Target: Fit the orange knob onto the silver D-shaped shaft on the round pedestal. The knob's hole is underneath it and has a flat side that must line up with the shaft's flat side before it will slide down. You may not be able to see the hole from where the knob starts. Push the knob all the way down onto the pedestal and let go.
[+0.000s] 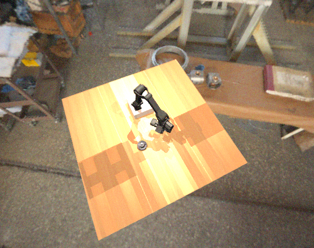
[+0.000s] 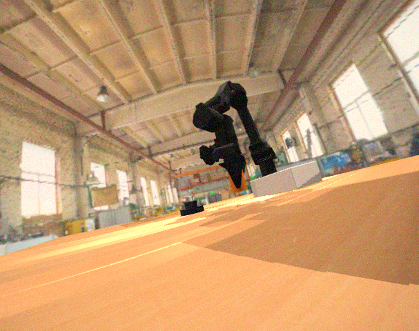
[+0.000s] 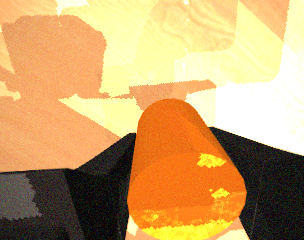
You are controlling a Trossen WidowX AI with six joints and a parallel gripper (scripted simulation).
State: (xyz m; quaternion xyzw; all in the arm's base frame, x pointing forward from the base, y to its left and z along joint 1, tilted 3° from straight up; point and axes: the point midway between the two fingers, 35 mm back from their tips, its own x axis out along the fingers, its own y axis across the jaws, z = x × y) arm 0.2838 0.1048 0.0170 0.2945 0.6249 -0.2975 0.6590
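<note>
Right now my gripper tip is 50 mm short of the round dark pedestal, 210 mm to the left of it and 10 mm above it. The rest, counted from my gripper tip: orange knob: 40 mm above.
</note>
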